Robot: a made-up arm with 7 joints. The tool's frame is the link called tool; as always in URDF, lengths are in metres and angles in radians. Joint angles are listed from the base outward. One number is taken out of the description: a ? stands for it. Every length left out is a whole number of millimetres.
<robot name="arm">
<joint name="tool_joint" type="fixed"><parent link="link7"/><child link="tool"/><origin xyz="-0.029 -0.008 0" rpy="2.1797 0.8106 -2.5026"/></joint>
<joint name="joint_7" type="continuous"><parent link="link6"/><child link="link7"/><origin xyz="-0.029 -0.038 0" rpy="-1.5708 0 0"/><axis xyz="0 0 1"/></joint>
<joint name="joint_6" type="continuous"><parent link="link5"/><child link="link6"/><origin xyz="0.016 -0.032 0" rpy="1.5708 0 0"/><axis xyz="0 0 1"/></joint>
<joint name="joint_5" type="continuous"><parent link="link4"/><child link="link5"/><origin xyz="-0.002 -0.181 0" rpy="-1.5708 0 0"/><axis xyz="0 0 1"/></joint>
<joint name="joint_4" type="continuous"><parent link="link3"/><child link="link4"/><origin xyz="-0.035 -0.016 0" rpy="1.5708 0 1.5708"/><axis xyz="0 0 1"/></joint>
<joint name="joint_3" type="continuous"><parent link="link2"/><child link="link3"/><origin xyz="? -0.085 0" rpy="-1.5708 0 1.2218"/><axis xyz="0 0 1"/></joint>
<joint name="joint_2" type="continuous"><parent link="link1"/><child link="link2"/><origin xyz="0.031 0.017 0" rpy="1.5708 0 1.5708"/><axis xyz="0 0 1"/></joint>
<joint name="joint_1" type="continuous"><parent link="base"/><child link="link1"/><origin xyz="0.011 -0.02 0.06" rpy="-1.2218 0 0"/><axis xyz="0 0 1"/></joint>
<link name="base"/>
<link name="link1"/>
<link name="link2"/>
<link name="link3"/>
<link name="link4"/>
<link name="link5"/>
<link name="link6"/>
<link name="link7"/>
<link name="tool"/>
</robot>
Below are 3 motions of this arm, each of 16 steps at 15 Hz.
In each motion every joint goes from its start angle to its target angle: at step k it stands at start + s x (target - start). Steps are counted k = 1, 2, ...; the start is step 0. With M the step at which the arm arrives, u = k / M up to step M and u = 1 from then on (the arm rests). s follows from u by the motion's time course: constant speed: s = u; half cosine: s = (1 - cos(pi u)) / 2; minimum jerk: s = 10 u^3 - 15 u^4 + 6 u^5.
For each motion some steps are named. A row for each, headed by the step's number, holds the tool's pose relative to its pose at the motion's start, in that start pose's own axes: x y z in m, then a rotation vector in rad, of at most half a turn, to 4 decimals.
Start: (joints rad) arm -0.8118 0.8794 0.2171 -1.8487 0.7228 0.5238 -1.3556
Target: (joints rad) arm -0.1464 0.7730 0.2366 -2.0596 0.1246 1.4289 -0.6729
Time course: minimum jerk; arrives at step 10
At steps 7, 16:
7: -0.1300 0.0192 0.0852 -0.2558 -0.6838 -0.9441
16: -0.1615 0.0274 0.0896 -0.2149 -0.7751 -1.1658

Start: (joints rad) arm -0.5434 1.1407 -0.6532 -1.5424 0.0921 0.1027 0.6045
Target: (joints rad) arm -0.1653 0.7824 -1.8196 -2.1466 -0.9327 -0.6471 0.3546
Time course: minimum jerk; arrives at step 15
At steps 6, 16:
6: -0.1124 0.0240 0.1062 -0.2576 -0.6103 0.1456
16: -0.2962 0.2061 0.1030 -1.4206 -1.1546 0.8621

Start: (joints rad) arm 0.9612 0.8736 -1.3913 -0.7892 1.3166 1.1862 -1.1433
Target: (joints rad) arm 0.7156 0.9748 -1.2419 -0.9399 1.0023 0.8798 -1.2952
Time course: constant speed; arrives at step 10
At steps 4, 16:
4: -0.0313 0.0318 -0.0465 0.2339 0.1804 0.0900
16: -0.0927 0.0827 -0.1019 0.6079 0.4541 0.1845

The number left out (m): 0.166
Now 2 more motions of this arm.
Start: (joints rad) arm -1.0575 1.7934 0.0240 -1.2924 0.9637 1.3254 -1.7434
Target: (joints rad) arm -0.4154 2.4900 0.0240 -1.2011 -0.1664 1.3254 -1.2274
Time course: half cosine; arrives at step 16
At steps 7, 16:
7: -0.0441 -0.0368 0.0024 0.2720 -0.2842 -0.6524
16: -0.0610 -0.0165 -0.0558 1.1259 -0.4362 -1.3435

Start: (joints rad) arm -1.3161 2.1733 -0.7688 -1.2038 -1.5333 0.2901 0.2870
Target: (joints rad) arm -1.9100 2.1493 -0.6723 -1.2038 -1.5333 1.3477 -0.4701
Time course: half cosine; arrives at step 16
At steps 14, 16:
14: -0.1119 -0.1979 -0.0196 0.6602 -0.7240 -1.3328
16: -0.1205 -0.2022 -0.0209 0.6600 -0.7711 -1.3869

